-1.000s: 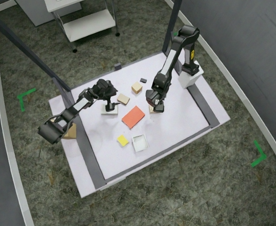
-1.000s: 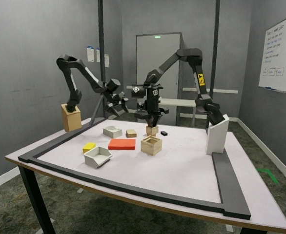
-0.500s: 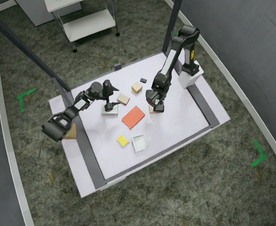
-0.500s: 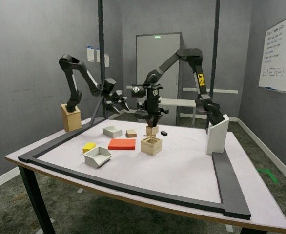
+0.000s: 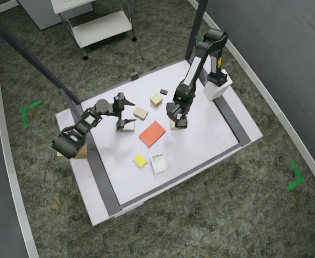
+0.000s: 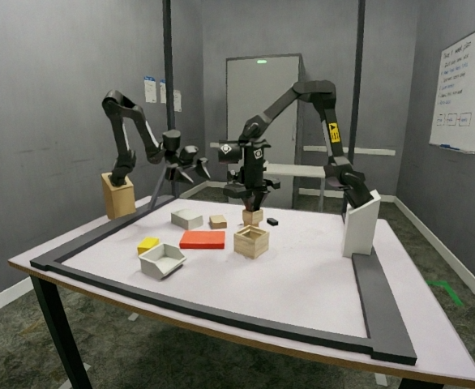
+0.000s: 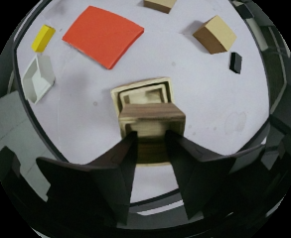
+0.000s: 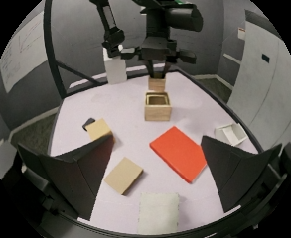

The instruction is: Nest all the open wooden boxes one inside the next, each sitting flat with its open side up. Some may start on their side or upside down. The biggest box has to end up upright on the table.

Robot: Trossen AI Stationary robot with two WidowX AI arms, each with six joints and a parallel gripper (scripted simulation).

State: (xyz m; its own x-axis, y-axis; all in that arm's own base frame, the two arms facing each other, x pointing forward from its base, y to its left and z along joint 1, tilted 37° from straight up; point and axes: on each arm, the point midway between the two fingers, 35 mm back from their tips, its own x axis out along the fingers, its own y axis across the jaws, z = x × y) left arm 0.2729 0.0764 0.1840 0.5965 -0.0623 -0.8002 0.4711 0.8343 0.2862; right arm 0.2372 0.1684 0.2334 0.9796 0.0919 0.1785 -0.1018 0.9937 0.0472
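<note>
The small wooden box lies 5 cm below my left hand. From my left hand the other things lie so: biggest wooden box: 14 cm below; then mid-sized wooden box: 14 cm below; then flat red block: 17 cm to the right, 15 cm below.
</note>
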